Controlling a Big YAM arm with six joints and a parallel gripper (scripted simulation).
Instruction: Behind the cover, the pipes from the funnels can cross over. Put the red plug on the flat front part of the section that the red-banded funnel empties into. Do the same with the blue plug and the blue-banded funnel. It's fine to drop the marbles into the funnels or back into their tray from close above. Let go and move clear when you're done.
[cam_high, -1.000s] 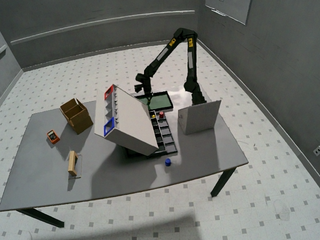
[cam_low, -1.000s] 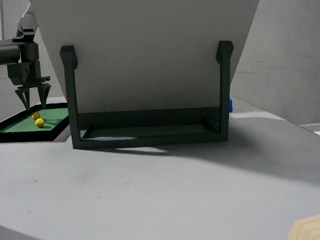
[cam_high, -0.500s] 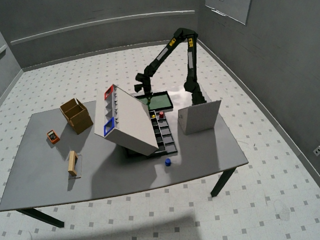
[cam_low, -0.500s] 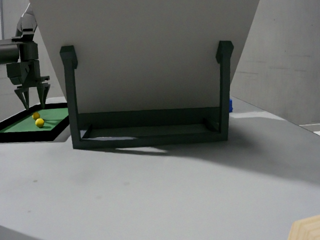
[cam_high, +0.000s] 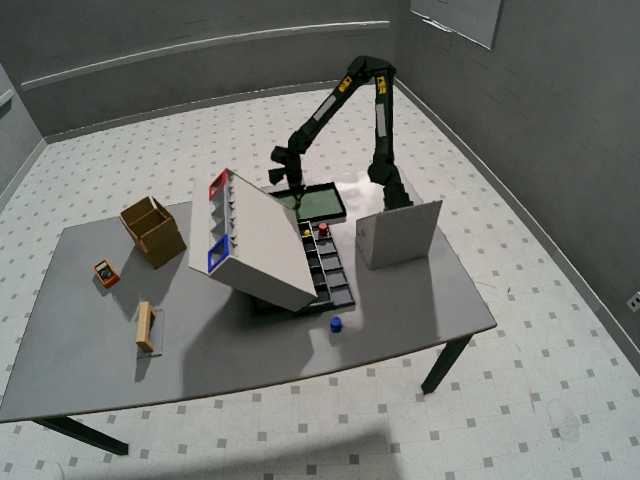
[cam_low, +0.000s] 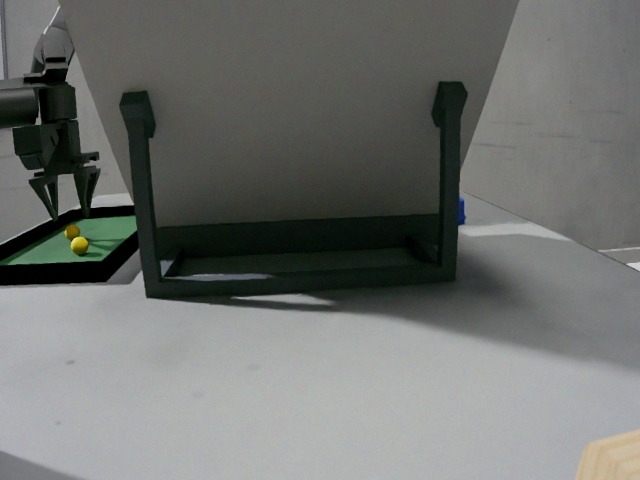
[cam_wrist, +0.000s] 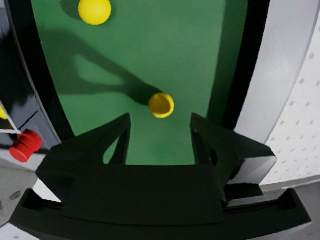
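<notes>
My hand is 40 mm above the green marble tray, 20 mm to the right of it and 10 mm short of it. The rest, counted from my hand: white sloped cover (360 mm to the left, 160 mm above, 100 mm ahead).
</notes>
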